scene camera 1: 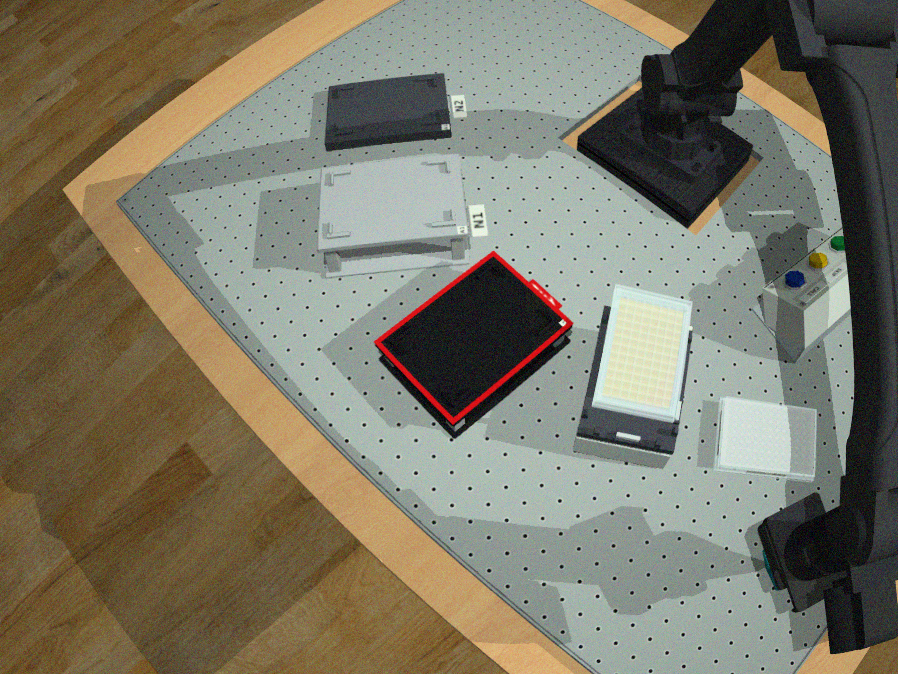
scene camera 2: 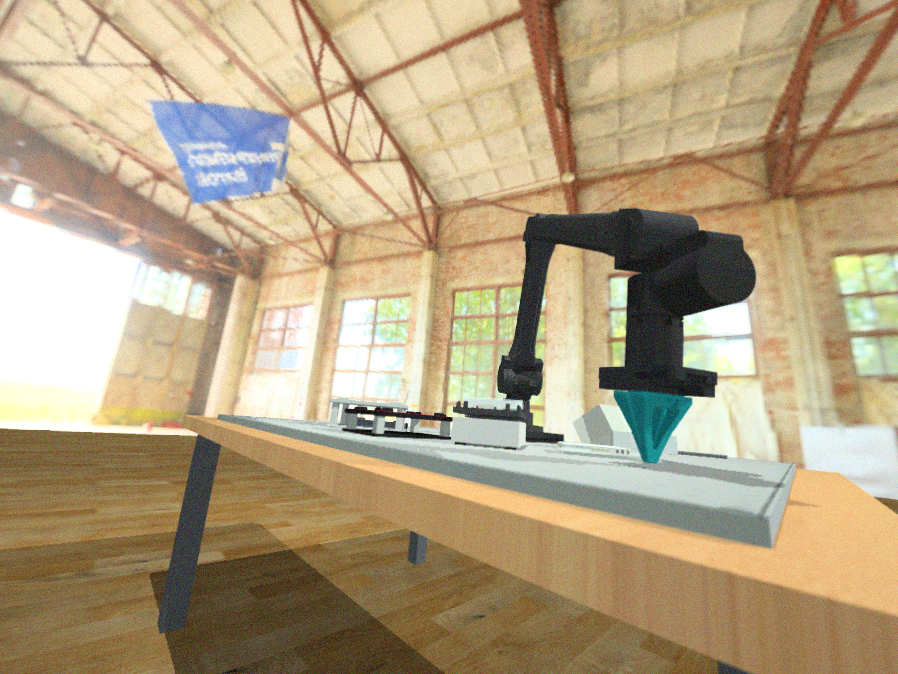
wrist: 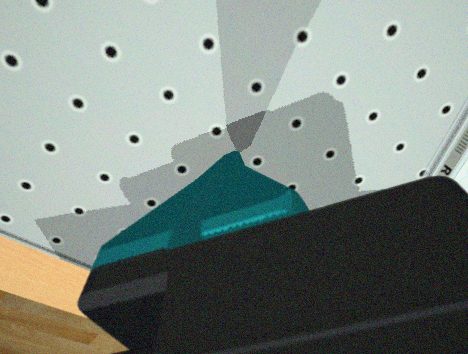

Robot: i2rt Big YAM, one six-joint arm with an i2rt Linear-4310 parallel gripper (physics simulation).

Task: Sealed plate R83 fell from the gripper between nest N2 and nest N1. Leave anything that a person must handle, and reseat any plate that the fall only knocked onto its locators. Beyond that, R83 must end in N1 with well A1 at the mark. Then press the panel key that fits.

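Frame: origin at the arm's base, x ahead, y left, z up, level; centimetres.
Seen in the pictures: gripper, fingertip midpoint: [scene camera 1: 770, 565] [scene camera 2: 649, 462] [wrist: 236, 164]; arm's base, link origin: [scene camera 1: 670, 146].
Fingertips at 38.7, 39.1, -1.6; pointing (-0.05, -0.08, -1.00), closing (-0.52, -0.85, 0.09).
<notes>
Pixels of each thing's top centre, then the offset from my fingertips to it, as dx, dy, dz. "spot": a spot on its surface instead.
- clear-white plate, top centre: [scene camera 1: 770, 436] [scene camera 2: 603, 446] -11.7, -8.5, +0.8
- Light grey nest N1, top centre: [scene camera 1: 389, 194] [scene camera 2: 372, 400] -6.6, -58.2, +6.0
- Dark nest N2, top centre: [scene camera 1: 385, 102] [scene camera 2: 378, 418] -20.6, -72.8, +1.7
- plate with pale yellow wells, top centre: [scene camera 1: 647, 346] [scene camera 2: 495, 396] -7.9, -25.2, +7.6
- dark-topped block, surface spot: [scene camera 1: 629, 429] spot: -0.8, -22.0, +4.9
- black unit with a red rim, top centre: [scene camera 1: 474, 329] [scene camera 2: 400, 409] -0.2, -40.8, +4.0
- key panel, top centre: [scene camera 1: 846, 257] [scene camera 2: 625, 408] -34.2, -11.2, +7.8
My gripper [scene camera 1: 771, 570] [scene camera 2: 651, 459] [wrist: 236, 164] is shut and empty, its teal fingertips together low over the perforated board. A clear-white plate [scene camera 1: 765, 438] [scene camera 2: 591, 449] [wrist: 460, 172] lies flat on the board, apart from the fingers; an "R" shows on its side in the wrist view, the rest of the label cut off. Light grey nest N1 [scene camera 1: 391, 199] has a bare top with corner locators. Dark nest N2 [scene camera 1: 388, 108] is behind it. A plate with pale yellow wells [scene camera 1: 644, 355] lies on a dark-topped block [scene camera 1: 629, 429] [scene camera 2: 487, 430], offset toward the back; its seating is unclear.
A black unit with a red rim [scene camera 1: 471, 337] stands between N1 and the yellow-welled plate. The key panel [scene camera 1: 812, 311] has blue [scene camera 1: 794, 278], yellow [scene camera 1: 818, 259] and green [scene camera 1: 837, 243] keys, partly behind the arm. The wooden table edge [scene camera 1: 406, 565] [scene camera 2: 580, 540] borders the board.
</notes>
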